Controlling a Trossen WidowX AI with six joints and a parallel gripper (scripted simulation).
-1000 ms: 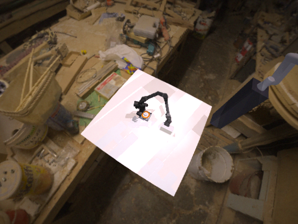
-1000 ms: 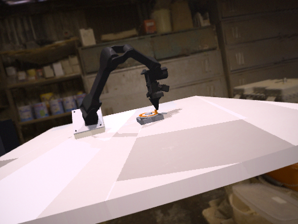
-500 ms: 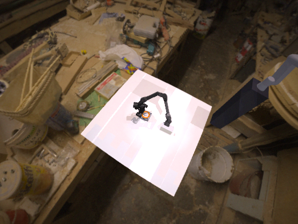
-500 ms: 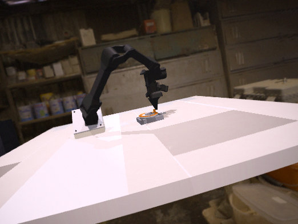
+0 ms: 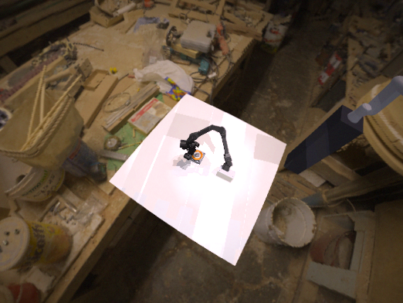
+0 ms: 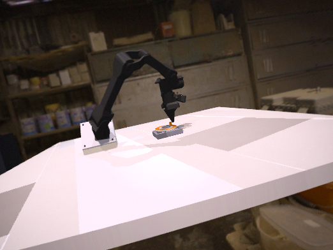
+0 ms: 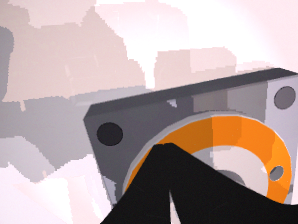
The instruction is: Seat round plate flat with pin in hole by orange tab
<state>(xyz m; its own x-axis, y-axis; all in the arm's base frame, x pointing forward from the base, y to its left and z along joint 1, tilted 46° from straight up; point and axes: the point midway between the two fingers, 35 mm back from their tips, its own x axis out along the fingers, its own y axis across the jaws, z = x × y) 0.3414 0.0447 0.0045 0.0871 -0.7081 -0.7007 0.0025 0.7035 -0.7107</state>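
My gripper tip is 30 mm past the plate, 10 mm to the left of it and 10 mm above it. Also, from my gripper tip: base (40 mm behind, 30 mm to the right, 20 mm below).
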